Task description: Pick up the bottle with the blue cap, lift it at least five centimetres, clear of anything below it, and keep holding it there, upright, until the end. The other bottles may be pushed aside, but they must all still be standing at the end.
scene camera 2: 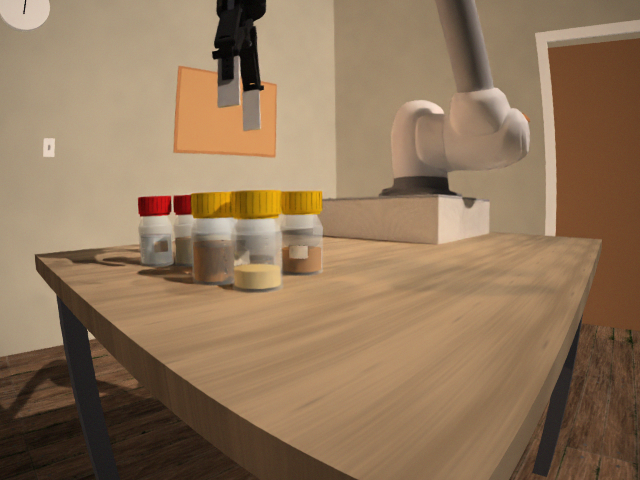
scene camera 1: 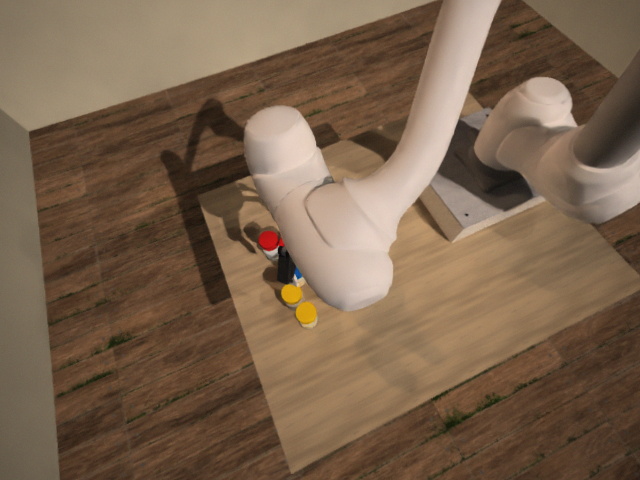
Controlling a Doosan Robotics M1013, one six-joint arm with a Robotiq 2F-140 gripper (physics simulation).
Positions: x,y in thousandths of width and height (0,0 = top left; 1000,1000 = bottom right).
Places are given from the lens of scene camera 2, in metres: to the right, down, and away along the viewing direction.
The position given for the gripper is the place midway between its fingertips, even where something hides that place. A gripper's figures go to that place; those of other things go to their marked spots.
gripper (scene camera 2: 377,249): -0.11, -0.17, 0.53
yellow-capped bottle (scene camera 2: 473,484): -0.02, -0.01, 0.50
yellow-capped bottle (scene camera 2: 330,489): -0.12, -0.01, 0.44
